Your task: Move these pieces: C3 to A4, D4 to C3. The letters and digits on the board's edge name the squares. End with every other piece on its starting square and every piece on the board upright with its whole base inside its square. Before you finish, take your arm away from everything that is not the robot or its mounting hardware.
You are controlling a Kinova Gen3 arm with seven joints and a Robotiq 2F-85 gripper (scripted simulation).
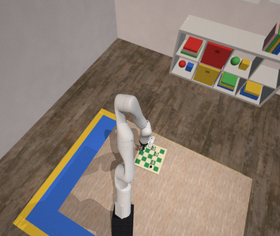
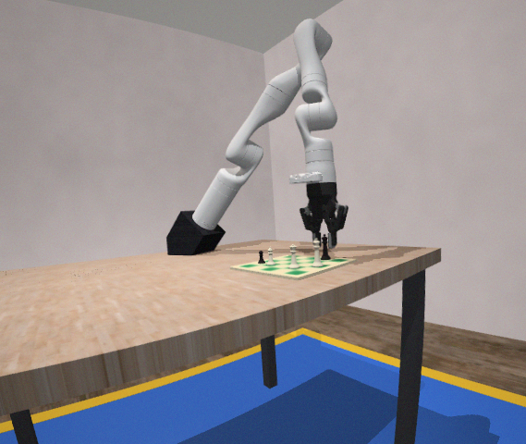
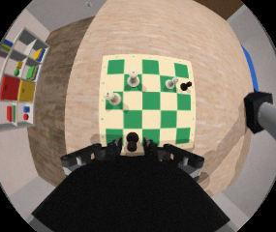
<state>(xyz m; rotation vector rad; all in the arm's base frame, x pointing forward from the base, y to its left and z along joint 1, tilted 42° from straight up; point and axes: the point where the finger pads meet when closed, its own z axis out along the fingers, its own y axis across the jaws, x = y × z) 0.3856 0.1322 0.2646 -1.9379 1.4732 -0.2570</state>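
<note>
Right now the tall black piece is 20 mm below my hand. The rest, counted from my hand: white pawn (130 mm to the right, 30 mm below, 30 mm behind); then tall white piece (60 mm to the right, 60 mm ahead, 20 mm below); then green-and-cream chessboard (80 mm to the right, 50 mm below).
</note>
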